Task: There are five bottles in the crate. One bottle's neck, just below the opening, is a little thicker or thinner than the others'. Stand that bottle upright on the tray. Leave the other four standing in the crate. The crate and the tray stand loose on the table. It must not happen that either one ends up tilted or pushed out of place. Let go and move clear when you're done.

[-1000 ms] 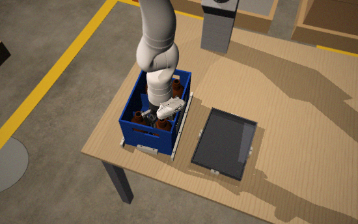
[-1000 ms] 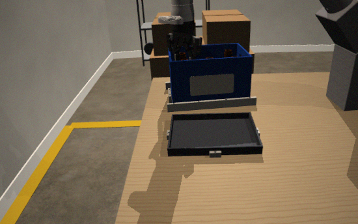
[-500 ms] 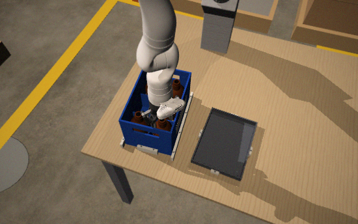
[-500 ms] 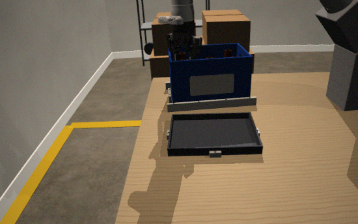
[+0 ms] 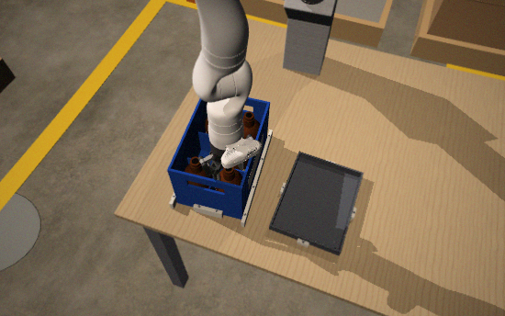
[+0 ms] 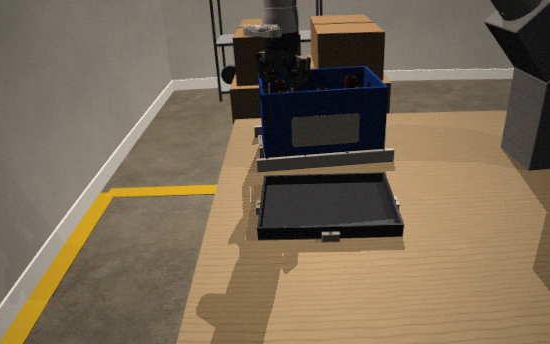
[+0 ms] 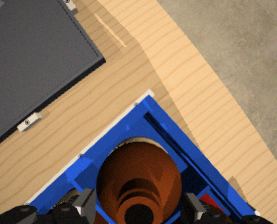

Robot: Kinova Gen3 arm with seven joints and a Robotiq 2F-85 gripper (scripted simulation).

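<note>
My hand is 70 mm past the blue crate, 70 mm to the left of it and 70 mm above it. Also, from my hand: dark grey tray: 120 mm behind, 210 mm to the left, 140 mm below.
</note>
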